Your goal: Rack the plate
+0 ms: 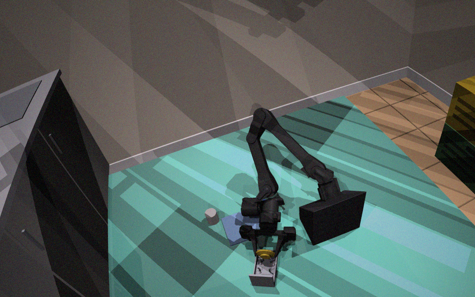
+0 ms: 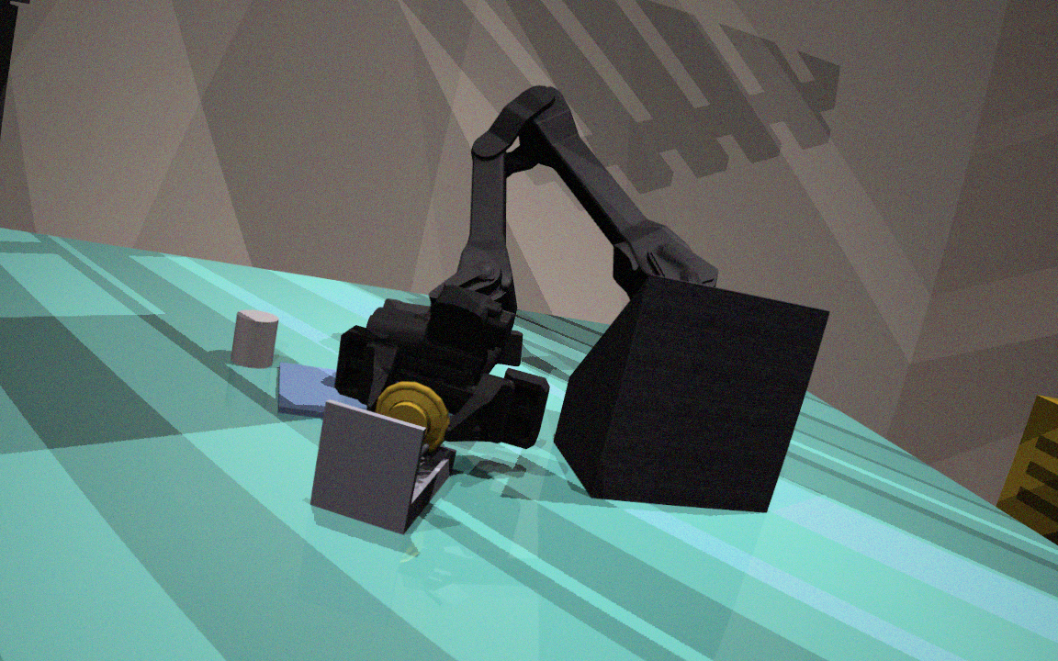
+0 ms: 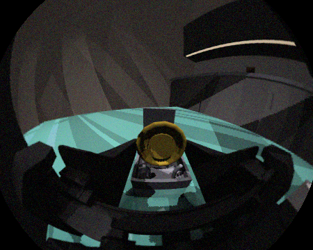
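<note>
Now: gripper tip 10 mm to the left of the yellow plate. Also, from my gripper tip: blue mat 180 mm to the right, 50 mm below, 40 mm ahead; then dish rack 20 mm to the left, 20 mm below, 10 mm ahead; then blue spoon 230 mm to the right, 60 mm behind, 40 mm below.
</note>
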